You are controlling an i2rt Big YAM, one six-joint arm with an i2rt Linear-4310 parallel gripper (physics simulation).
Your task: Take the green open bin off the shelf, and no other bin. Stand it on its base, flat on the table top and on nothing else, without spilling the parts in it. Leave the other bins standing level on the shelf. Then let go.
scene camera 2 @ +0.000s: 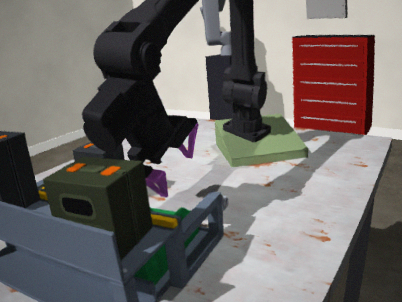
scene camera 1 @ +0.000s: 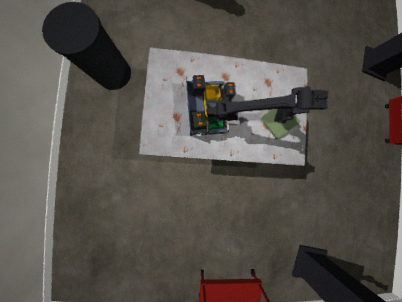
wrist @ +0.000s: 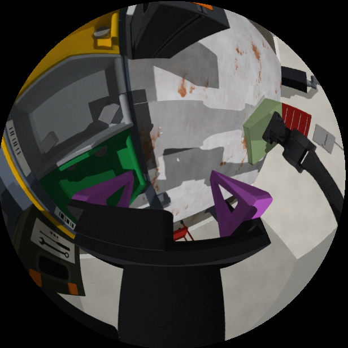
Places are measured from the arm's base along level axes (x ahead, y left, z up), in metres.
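Pixels of known places: gripper, fingertip midpoint: (scene camera 2: 177, 176) (scene camera 1: 228, 118); arm's base, origin of the base link: (scene camera 2: 246, 130) (scene camera 1: 281, 114).
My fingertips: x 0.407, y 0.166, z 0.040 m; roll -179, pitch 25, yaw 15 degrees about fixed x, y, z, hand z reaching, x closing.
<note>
Ahead of a thing's pixels: the offset from my fingertips to its middle. "pt": to the spot under its first point. Level surfaces: height alone.
The green open bin @(dx +0.108, dy +0.040, dz -0.053 m) (scene camera 1: 216, 124) (scene camera 2: 154, 264) (wrist: 102, 167) sits in the end place of the blue-grey shelf @(pt dx +0.255, dy -0.046, dz +0.005 m) (scene camera 1: 196, 102) (scene camera 2: 60, 265), beside the grey bin (wrist: 75, 92). The yellow bin @(dx +0.179, dy -0.159, dz -0.053 m) (scene camera 1: 213, 91) (wrist: 75, 42) is on the grey bin's other side. Dim round parts show inside the green bin. My gripper (scene camera 2: 176, 175) (wrist: 171, 174) is open and empty, with purple fingers. In the wrist view, the left finger overlaps the green bin's near part and the right finger is off the bin's table side. Whether the left finger touches the bin is unclear.
An olive case @(dx +0.200, dy +0.087, dz +0.054 m) (scene camera 1: 199, 120) (scene camera 2: 95, 190) (wrist: 37, 260) stands on top of the shelf, close to the green bin. A dark case @(dx +0.047, dy -0.204, dz -0.031 m) (scene camera 1: 230, 89) (wrist: 175, 30) stands beyond the yellow bin. The arm's green base block (scene camera 1: 275, 131) (scene camera 2: 270, 157) (wrist: 256, 130) is on the table @(dz -0.097 m) (scene camera 1: 165, 142) (scene camera 2: 300, 200).
</note>
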